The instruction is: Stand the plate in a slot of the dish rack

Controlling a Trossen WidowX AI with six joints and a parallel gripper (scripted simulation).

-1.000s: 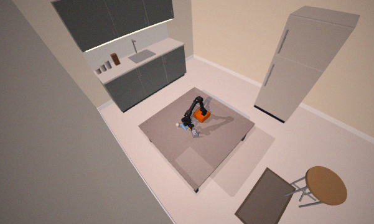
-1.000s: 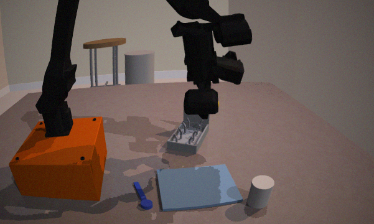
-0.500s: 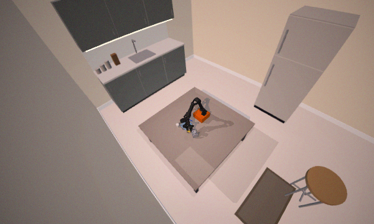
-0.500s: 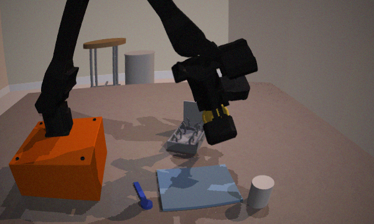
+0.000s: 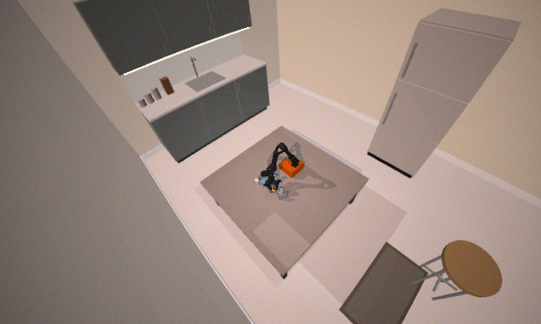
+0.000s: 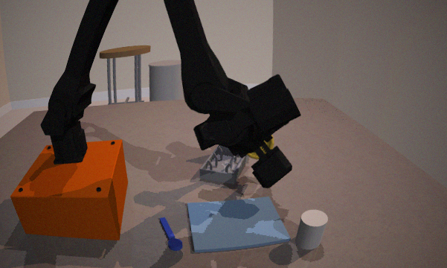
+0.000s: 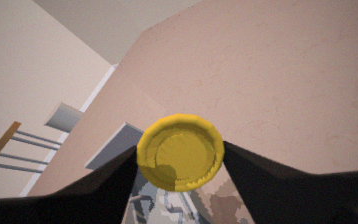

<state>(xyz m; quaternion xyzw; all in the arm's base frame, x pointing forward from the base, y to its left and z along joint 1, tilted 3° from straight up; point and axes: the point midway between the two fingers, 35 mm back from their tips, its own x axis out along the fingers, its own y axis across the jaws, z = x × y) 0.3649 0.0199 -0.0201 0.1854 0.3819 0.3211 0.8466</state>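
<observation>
The dish rack lies 60 mm behind my gripper tip, 40 mm to the left of it and 40 mm below it. The rest, counted from my gripper tip: light blue mat 160 mm to the right, 90 mm behind, 60 mm below; then yellow plate 10 mm to the right; then white cup 250 mm to the right, 40 mm below, 10 mm ahead.
</observation>
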